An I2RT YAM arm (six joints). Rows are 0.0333 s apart.
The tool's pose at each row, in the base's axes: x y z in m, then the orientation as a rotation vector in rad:
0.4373 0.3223 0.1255 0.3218 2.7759 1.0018
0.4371 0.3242 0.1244 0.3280 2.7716 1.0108
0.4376 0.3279 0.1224 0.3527 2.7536 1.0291
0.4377 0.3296 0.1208 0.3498 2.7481 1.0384
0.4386 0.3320 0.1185 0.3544 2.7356 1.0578
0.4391 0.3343 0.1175 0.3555 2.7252 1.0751
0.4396 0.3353 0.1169 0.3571 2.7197 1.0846
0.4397 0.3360 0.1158 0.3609 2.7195 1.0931
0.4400 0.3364 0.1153 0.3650 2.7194 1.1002
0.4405 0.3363 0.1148 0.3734 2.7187 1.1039
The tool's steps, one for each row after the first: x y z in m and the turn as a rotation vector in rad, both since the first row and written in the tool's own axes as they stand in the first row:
0.0008 0.0007 0.0019 -0.0063 -0.0013 0.0046
0.0014 0.0022 0.0058 -0.0212 -0.0133 0.0201
0.0019 0.0025 0.0081 -0.0287 -0.0142 0.0185
0.0019 0.0030 0.0115 -0.0439 -0.0183 0.0221
0.0021 0.0041 0.0138 -0.0574 -0.0207 0.0236
0.0019 0.0045 0.0150 -0.0647 -0.0219 0.0251
0.0021 0.0044 0.0162 -0.0695 -0.0192 0.0291
0.0020 0.0044 0.0169 -0.0733 -0.0169 0.0330
0.0015 0.0041 0.0174 -0.0751 -0.0170 0.0391

